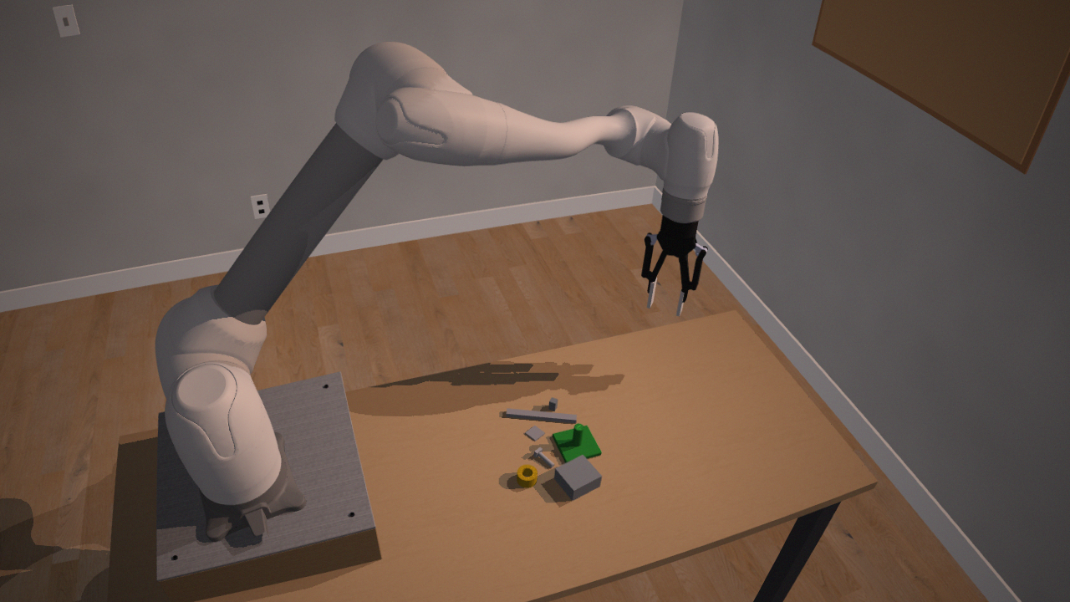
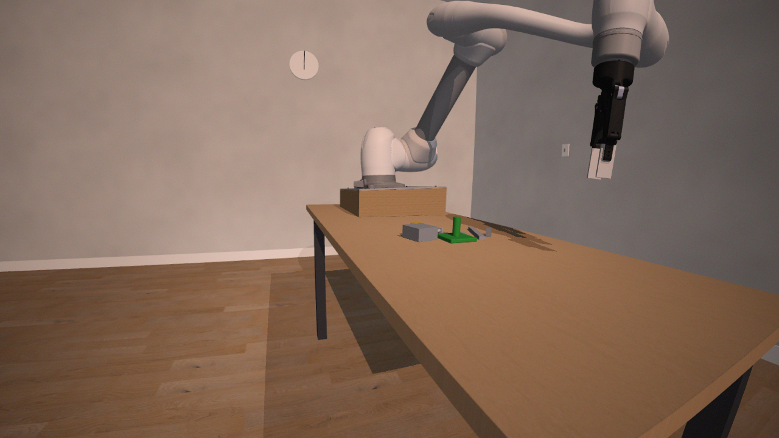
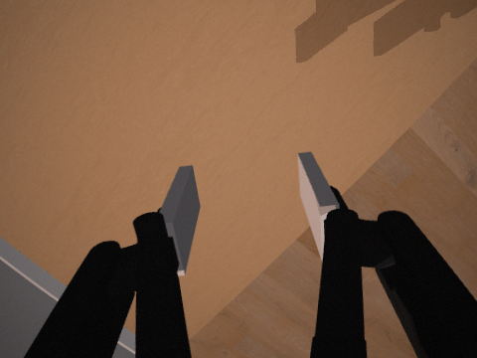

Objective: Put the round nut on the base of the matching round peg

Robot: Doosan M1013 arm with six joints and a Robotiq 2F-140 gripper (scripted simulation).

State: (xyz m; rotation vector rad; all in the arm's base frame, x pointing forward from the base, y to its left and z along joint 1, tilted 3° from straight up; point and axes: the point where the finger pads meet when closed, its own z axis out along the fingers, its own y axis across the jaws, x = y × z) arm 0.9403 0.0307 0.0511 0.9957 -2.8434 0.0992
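My gripper is now 37 cm past the grey bolt, 20 cm above it and 13 cm to the left of it. The rest, counted from my hand: long grey bar 32 cm behind, 20 cm below, 3 cm to the right; small grey square plate 35 cm behind, 20 cm below, 6 cm to the right; small grey cube 28 cm behind, 19 cm below, 1 cm to the right.
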